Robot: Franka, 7 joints.
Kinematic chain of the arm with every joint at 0, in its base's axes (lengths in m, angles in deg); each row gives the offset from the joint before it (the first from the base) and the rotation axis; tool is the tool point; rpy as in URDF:
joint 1: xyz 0 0 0.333 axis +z
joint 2: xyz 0 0 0 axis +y
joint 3: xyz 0 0 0.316 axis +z
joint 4: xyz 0.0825 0 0 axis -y
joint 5: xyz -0.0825 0 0.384 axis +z
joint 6: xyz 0 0 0 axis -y
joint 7: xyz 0.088 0 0 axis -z
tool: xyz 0 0 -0.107 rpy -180 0 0
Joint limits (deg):
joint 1: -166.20..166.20
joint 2: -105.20..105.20
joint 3: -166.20..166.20
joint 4: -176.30..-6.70
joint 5: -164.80..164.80
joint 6: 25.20..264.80
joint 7: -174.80..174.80
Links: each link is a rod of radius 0.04 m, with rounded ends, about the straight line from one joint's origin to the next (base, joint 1, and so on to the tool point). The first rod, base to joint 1, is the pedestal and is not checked.
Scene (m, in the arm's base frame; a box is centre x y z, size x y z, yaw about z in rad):
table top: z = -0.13
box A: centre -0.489 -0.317 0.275 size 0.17 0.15 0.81 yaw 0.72
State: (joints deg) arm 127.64 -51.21 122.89 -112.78 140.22 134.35 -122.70
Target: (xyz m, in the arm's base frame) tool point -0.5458 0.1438 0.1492
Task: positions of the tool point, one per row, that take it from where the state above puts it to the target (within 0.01 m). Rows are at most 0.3 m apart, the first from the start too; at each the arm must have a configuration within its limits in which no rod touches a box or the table.
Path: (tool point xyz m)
1: -0.2713 -0.3971 0.0431
2: -0.2894 -0.1478 -0.0244
3: -0.2152 0.0783 0.0051
4: -0.2128 0.1432 0.0982
5: -0.1956 0.1789 0.1987
6: -0.1615 0.1882 0.2946
7: -0.2401 0.1868 0.1943
8: -0.3313 0.1657 0.1261
9: -0.4371 0.1447 0.1084
10: -0.5458 0.1438 0.1492

